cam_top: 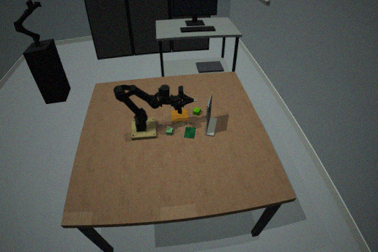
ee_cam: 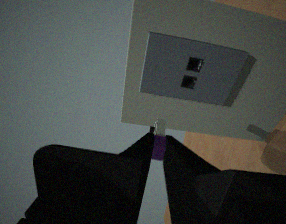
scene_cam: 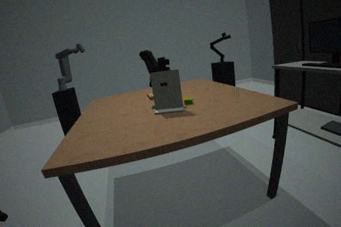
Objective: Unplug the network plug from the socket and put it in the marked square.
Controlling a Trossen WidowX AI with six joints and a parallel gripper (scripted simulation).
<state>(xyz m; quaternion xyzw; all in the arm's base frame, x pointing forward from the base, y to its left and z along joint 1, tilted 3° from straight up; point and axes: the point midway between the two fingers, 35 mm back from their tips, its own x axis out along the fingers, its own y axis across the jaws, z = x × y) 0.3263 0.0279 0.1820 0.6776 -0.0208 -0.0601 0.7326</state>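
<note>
Right now the bright green cube is 4 cm ahead of my gripper tip, 10 cm to the left of it and 19 cm below it. Round my gripper tip: grey upright panel: 10 cm ahead, 6 cm to the right, 10 cm below; then pale green cube: 18 cm behind, 6 cm to the right, 19 cm below; then network plug: right at my gripper tip.
</note>
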